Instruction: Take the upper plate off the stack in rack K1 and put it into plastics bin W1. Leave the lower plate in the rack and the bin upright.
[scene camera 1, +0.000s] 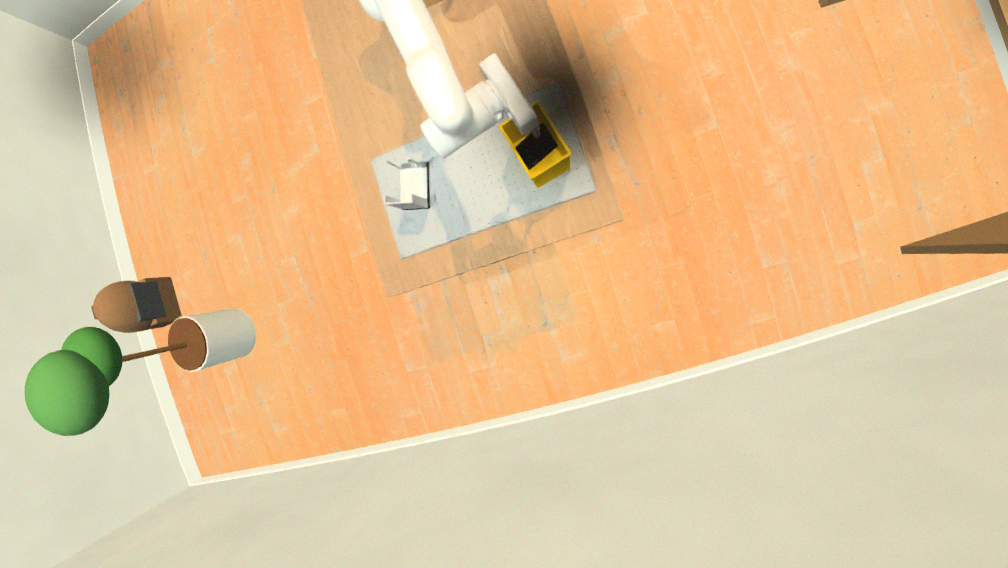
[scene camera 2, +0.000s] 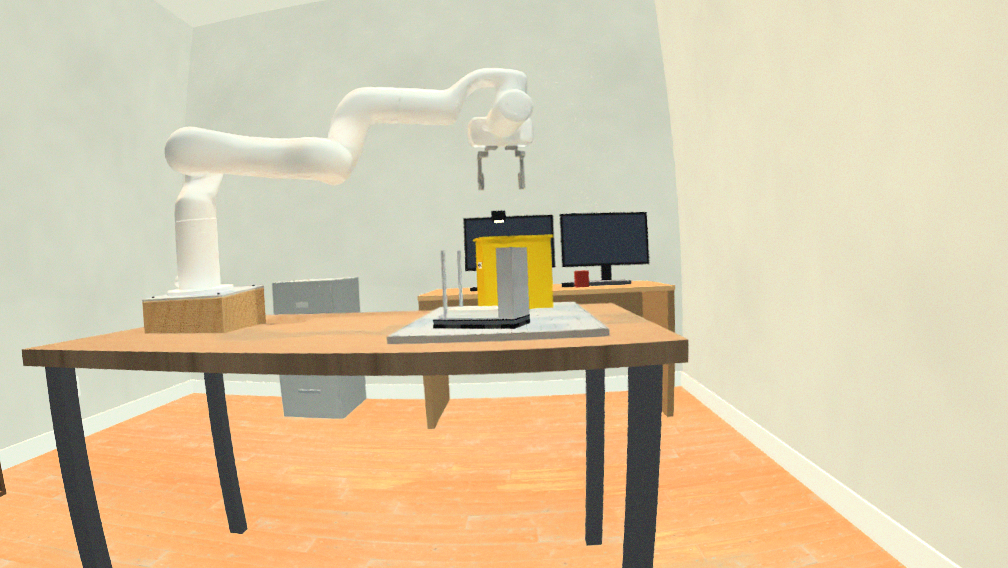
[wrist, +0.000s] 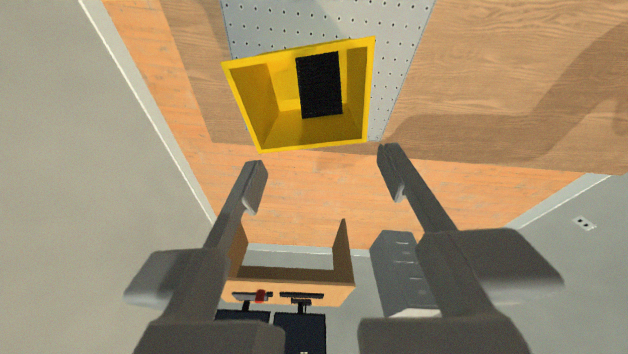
Labels:
my gripper: scene camera 1 526, 116; scene camera 2; wrist
yellow bin W1: scene camera 1; scene camera 2 539, 261; wrist
same spot on yellow bin W1: (wrist: 265, 86) = (scene camera 1: 550, 176)
same spot on my gripper: (wrist: 468, 271) = (scene camera 2: 486, 152)

